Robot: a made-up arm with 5 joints.
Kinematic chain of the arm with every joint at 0, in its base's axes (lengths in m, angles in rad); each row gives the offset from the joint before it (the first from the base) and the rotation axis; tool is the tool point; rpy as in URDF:
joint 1: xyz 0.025 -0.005 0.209 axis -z
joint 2: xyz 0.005 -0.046 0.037 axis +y
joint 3: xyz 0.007 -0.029 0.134 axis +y
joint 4: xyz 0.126 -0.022 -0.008 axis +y
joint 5: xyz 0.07 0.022 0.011 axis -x
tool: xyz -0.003 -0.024 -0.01 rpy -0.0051 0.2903 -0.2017
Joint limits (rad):
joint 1: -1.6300..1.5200
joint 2: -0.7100..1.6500
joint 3: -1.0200..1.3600
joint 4: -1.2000..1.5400
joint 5: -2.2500..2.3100
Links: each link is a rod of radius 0.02 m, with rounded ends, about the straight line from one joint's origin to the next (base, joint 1, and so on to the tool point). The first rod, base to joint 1, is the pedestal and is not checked.
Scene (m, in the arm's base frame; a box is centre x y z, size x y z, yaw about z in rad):
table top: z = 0
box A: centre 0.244 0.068 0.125 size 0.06 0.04 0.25 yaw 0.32
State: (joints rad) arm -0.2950 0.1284 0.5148 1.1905 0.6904
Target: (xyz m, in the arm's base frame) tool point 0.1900 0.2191 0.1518
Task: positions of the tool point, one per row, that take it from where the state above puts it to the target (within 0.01 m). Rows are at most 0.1 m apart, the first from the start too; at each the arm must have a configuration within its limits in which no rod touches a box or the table.
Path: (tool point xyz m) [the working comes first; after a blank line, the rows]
Joints at the target: -1.2928 1.1265 -0.4424 0.6573 0.9452
Straight joint move there: touches box A.

1: 0.2035 -0.0422 0.2570
2: 0.2209 -0.0197 0.2978
3: 0.2242 -0.0002 0.3452
4: 0.2130 0.0128 0.3947
5: 0.2400 0.0623 0.3626
6: 0.2506 0.1144 0.3199
7: 0.2440 0.1621 0.2685
8: 0.2222 0.1988 0.2114
9: 0.1900 0.2191 0.1518

